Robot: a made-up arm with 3 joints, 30 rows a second.
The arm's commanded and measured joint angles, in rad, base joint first. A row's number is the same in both.
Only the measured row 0 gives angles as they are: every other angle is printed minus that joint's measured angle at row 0.
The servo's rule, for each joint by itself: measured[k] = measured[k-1] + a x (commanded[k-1-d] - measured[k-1]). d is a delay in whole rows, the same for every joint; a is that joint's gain. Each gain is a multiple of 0.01, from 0.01 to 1. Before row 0 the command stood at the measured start. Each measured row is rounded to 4 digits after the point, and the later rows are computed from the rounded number. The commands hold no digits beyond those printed.
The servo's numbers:
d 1
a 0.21 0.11 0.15
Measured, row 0:
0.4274 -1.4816 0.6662
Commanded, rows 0 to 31:
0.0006 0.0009 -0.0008
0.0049 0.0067 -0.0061
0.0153 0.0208 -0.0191
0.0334 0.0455 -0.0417
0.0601 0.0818 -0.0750
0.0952 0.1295 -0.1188
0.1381 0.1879 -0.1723
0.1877 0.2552 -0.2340
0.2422 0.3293 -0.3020
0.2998 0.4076 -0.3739
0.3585 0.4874 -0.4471
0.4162 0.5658 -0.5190
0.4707 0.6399 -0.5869
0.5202 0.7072 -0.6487
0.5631 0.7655 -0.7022
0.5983 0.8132 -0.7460
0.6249 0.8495 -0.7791
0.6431 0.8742 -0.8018
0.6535 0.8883 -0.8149
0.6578 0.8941 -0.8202
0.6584 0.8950 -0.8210
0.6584 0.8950 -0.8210
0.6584 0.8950 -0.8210
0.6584 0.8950 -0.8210
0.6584 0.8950 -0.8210
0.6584 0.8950 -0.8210
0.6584 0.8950 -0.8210
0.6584 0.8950 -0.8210
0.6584 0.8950 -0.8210
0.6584 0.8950 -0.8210
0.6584 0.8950 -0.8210
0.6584 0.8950 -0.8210
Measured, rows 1 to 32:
0.0000 0.0000 0.0000
0.0001 0.0001 -0.0001
0.0011 0.0008 -0.0010
0.0041 0.0030 -0.0037
0.0103 0.0077 -0.0094
0.0208 0.0159 -0.0192
0.0364 0.0284 -0.0341
0.0578 0.0459 -0.0548
0.0851 0.0689 -0.0817
0.1181 0.0975 -0.1147
0.1563 0.1316 -0.1536
0.1988 0.1707 -0.1976
0.2445 0.2142 -0.2458
0.2920 0.2610 -0.2970
0.3399 0.3101 -0.3498
0.3868 0.3602 -0.4027
0.4312 0.4100 -0.4542
0.4719 0.4583 -0.5029
0.5079 0.5040 -0.5477
0.5385 0.5463 -0.5878
0.5636 0.5846 -0.6227
0.5835 0.6187 -0.6524
0.5992 0.6491 -0.6777
0.6116 0.6761 -0.6992
0.6214 0.7002 -0.7175
0.6292 0.7216 -0.7330
0.6353 0.7407 -0.7462
0.6402 0.7577 -0.7574
0.6440 0.7728 -0.7669
0.6470 0.7862 -0.7750
0.6494 0.7982 -0.7819
0.6513 0.8088 -0.7878

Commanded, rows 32 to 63:
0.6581 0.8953 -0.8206
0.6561 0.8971 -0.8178
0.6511 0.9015 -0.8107
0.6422 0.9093 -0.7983
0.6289 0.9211 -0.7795
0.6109 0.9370 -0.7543
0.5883 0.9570 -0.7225
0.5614 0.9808 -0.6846
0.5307 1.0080 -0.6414
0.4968 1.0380 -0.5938
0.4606 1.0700 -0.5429
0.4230 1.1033 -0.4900
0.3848 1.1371 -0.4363
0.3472 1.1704 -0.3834
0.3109 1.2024 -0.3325
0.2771 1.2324 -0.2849
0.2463 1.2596 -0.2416
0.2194 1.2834 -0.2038
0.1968 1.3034 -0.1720
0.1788 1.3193 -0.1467
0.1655 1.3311 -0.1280
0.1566 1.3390 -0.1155
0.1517 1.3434 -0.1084
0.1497 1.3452 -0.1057
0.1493 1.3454 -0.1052
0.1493 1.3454 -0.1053
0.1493 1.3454 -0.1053
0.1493 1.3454 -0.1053
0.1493 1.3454 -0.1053
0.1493 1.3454 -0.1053
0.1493 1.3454 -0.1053
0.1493 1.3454 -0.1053
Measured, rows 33 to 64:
0.6528 0.8183 -0.7928
0.6539 0.8268 -0.7970
0.6544 0.8345 -0.8001
0.6537 0.8419 -0.8017
0.6513 0.8493 -0.8012
0.6466 0.8572 -0.7979
0.6391 0.8660 -0.7914
0.6284 0.8760 -0.7811
0.6143 0.8875 -0.7666
0.5967 0.9008 -0.7478
0.5757 0.9159 -0.7247
0.5515 0.9329 -0.6974
0.5245 0.9516 -0.6663
0.4952 0.9720 -0.6318
0.4641 0.9938 -0.5945
0.4319 1.0167 -0.5552
0.3994 1.0404 -0.5147
0.3672 1.0645 -0.4737
0.3362 1.0886 -0.4332
0.3069 1.1122 -0.3940
0.2800 1.1350 -0.3569
0.2560 1.1566 -0.3226
0.2351 1.1767 -0.2915
0.2176 1.1950 -0.2640
0.2033 1.2115 -0.2403
0.1920 1.2262 -0.2200
0.1830 1.2393 -0.2028
0.1759 1.2510 -0.1882
0.1703 1.2614 -0.1758
0.1659 1.2706 -0.1652
0.1624 1.2788 -0.1562
0.1596 1.2861 -0.1486

